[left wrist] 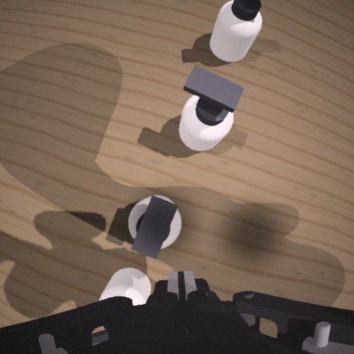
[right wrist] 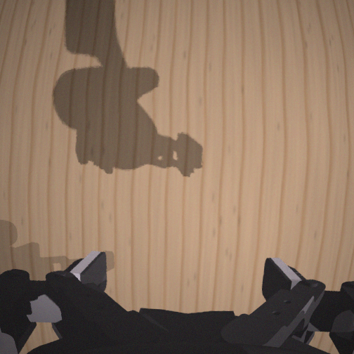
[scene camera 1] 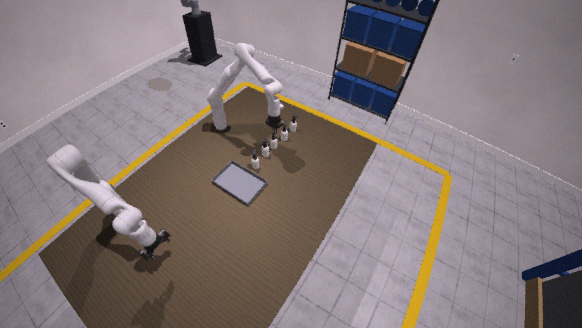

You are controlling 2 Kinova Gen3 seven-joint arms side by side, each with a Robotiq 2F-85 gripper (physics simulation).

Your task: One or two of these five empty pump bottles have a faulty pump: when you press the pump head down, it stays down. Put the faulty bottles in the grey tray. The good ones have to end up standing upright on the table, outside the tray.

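Seen in the pictures: left gripper, fingertip midpoint: (scene camera 1: 275, 131); right gripper, fingertip midpoint: (scene camera 1: 161, 249); left arm's base, origin of the base link: (scene camera 1: 221, 125).
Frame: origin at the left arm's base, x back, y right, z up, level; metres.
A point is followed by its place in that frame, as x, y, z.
Five white pump bottles with black pump heads stand upright in a slanting row in scene camera 1: bottles (scene camera 1: 293, 126) @[-0.519, -0.244, 0.055] (scene camera 1: 284, 134) @[-0.513, -0.119, 0.069] (scene camera 1: 274, 143) @[-0.494, -0.014, 0.057] (scene camera 1: 265, 151) @[-0.482, 0.082, 0.056] (scene camera 1: 255, 162) @[-0.487, 0.207, 0.070]. The left wrist view shows four bottles (left wrist: 232, 37) (left wrist: 201, 135) (left wrist: 155, 225) (left wrist: 127, 287); the top one's head is cut off by the frame, and the lowest is partly hidden by the gripper. The grey tray (scene camera 1: 240, 183) @[-0.469, 0.358, 0.002] lies beside the row's near end, with no bottle in it. My left gripper (scene camera 1: 275, 132) @[-0.502, -0.010, 0.178] (left wrist: 180, 286) is shut and empty, above the row. My right gripper (scene camera 1: 160, 247) @[-0.472, 0.953, 0.193] (right wrist: 184, 273) is open and empty, far from the bottles.
The wooden table top (scene camera 1: 200, 225) @[-0.446, 0.718, 0.000] (left wrist: 300, 150) (right wrist: 225, 150) carries the tray and bottles. Arm shadows fall across it. Yellow floor tape (scene camera 1: 434, 240) runs around the area. A shelf rack (scene camera 1: 424, 37) with blue and brown boxes stands behind, and a black pedestal (scene camera 1: 201, 40) stands at the back left.
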